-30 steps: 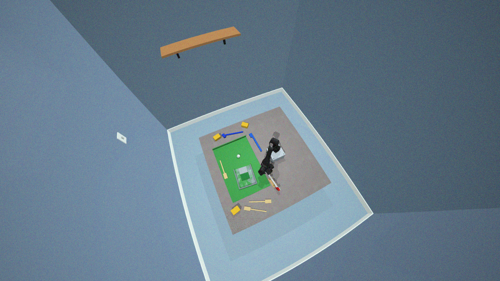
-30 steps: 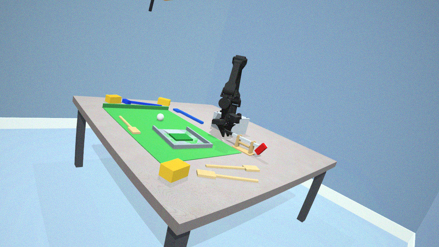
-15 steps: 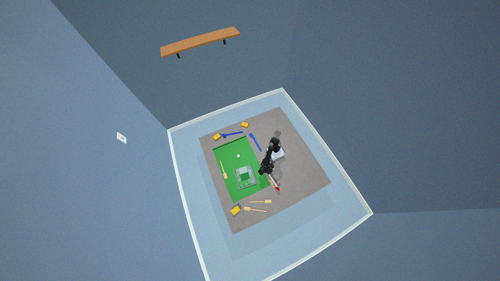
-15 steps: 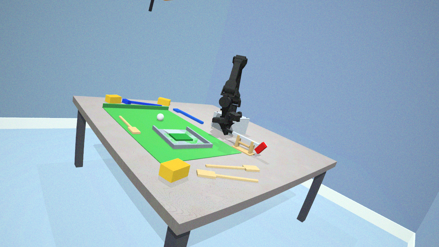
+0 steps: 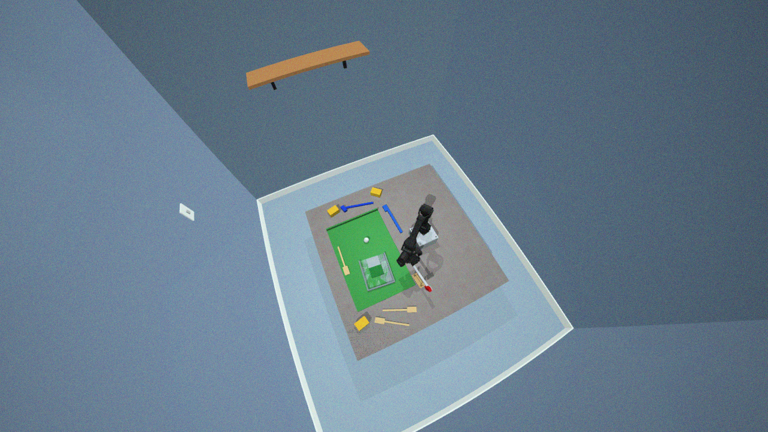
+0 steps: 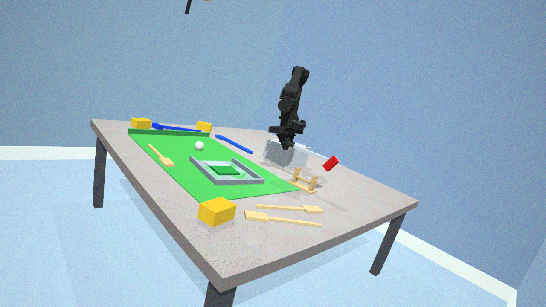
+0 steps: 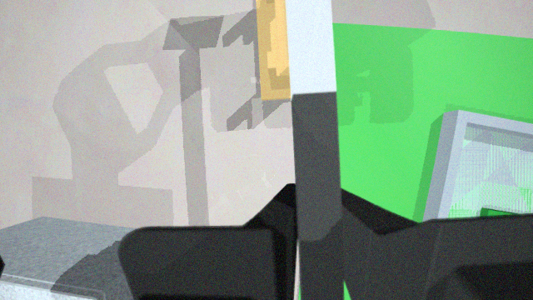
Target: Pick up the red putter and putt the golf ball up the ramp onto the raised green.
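Now: gripper tip 11 cm to the right of the red putter and 3 cm below it. From my gripper tip the other things lie so: wooden rack: 1 cm ahead, 13 cm to the left, 9 cm below; then white golf ball: 15 cm ahead, 38 cm to the right, 10 cm below; then green mat: 21 cm ahead, 26 cm to the right, 12 cm below.
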